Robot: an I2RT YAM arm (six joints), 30 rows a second.
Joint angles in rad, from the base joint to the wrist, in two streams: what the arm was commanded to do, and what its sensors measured. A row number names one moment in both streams.
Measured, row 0:
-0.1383, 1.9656, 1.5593, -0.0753, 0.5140, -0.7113
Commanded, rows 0 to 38:
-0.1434, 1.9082, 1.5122, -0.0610, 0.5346, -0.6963
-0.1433, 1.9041, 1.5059, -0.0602, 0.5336, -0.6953
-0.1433, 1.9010, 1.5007, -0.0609, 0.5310, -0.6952
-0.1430, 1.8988, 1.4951, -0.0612, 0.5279, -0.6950
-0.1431, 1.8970, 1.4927, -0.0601, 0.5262, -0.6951
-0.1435, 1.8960, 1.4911, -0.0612, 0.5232, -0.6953
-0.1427, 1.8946, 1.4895, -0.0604, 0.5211, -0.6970
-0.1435, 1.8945, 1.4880, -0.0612, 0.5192, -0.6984
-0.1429, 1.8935, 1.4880, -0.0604, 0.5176, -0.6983
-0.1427, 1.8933, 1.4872, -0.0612, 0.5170, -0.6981
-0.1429, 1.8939, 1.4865, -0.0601, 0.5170, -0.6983
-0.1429, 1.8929, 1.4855, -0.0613, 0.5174, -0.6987
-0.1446, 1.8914, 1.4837, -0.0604, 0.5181, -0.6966
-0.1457, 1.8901, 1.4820, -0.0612, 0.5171, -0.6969
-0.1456, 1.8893, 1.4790, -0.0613, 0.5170, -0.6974
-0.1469, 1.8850, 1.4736, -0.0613, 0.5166, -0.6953
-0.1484, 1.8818, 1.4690, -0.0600, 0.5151, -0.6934
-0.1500, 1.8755, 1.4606, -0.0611, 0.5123, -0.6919
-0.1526, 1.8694, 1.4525, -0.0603, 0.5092, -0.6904
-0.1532, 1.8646, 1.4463, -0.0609, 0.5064, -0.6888
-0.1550, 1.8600, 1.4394, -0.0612, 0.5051, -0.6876
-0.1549, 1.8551, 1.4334, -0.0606, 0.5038, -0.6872
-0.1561, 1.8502, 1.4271, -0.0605, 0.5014, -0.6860
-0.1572, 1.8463, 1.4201, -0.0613, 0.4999, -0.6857
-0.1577, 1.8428, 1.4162, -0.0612, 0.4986, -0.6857
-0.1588, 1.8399, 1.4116, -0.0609, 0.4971, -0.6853
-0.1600, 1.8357, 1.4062, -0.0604, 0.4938, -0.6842
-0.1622, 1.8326, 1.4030, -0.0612, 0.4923, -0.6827
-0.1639, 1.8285, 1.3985, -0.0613, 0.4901, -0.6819
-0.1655, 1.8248, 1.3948, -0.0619, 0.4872, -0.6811
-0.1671, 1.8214, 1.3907, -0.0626, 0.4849, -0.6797
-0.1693, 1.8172, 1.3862, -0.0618, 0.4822, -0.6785
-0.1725, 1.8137, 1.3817, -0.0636, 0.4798, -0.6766
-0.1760, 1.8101, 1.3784, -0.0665, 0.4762, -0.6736
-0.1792, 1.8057, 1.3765, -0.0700, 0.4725, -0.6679
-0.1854, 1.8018, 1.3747, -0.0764, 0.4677, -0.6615
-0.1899, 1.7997, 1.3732, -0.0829, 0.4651, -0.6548
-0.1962, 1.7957, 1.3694, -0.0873, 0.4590, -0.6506
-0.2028, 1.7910, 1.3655, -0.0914, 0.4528, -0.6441
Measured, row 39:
-0.1848, 1.8282, 1.3880, -0.0776, 0.4751, -0.6807
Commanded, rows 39 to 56:
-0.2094, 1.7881, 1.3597, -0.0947, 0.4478, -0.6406
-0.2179, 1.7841, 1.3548, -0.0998, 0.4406, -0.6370
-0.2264, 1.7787, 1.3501, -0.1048, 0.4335, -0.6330
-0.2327, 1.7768, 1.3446, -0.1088, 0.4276, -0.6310
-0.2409, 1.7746, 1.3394, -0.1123, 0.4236, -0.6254
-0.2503, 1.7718, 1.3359, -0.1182, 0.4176, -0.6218
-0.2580, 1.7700, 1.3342, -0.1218, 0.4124, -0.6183
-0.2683, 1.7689, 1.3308, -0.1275, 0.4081, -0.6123
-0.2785, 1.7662, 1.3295, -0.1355, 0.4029, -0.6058
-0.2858, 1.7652, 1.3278, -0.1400, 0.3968, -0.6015
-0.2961, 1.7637, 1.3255, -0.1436, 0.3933, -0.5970
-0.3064, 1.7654, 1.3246, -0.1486, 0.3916, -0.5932
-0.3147, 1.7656, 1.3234, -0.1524, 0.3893, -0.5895
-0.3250, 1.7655, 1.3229, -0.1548, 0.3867, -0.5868
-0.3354, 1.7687, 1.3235, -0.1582, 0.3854, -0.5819
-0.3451, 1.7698, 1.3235, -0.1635, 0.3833, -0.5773
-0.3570, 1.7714, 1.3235, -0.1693, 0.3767, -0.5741
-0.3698, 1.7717, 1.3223, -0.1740, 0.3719, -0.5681
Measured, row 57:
-0.3450, 1.7988, 1.3418, -0.1398, 0.3954, -0.6060
